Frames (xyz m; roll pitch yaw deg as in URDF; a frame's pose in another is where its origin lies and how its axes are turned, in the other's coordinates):
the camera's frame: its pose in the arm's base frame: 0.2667 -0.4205 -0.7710 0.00 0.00 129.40
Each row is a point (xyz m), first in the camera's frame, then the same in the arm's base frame.
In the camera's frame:
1: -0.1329 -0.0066 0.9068
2: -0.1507 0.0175 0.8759
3: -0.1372 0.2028 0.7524
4: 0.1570 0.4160 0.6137
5: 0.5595 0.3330 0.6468
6: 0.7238 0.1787 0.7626
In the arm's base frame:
1: 0.3562 -0.5190 0.1358
2: 0.3488 -0.5481 0.1049
3: 0.1971 -0.6552 -0.0186
4: -0.1544 -0.5632 -0.1573
5: -0.3458 -0.1995 -0.1242
6: -0.3308 0.0254 -0.0084

